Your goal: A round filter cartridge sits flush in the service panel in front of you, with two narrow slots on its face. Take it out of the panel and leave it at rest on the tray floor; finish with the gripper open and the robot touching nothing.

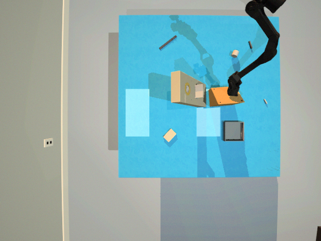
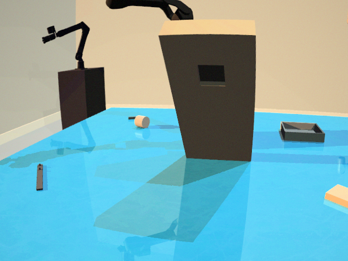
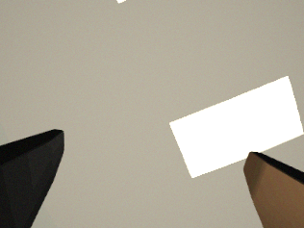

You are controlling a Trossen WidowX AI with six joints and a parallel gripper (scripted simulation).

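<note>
My gripper tip is 260 mm short of the round filter cartridge, 430 mm to the right of it and 470 mm above it. Round my gripper tip: tray (190 mm behind, 680 mm to the left, 730 mm below); then dark rod (270 mm behind, 30 mm to the right, 730 mm below); then peg (430 mm behind, 420 mm to the left, 730 mm below).
</note>
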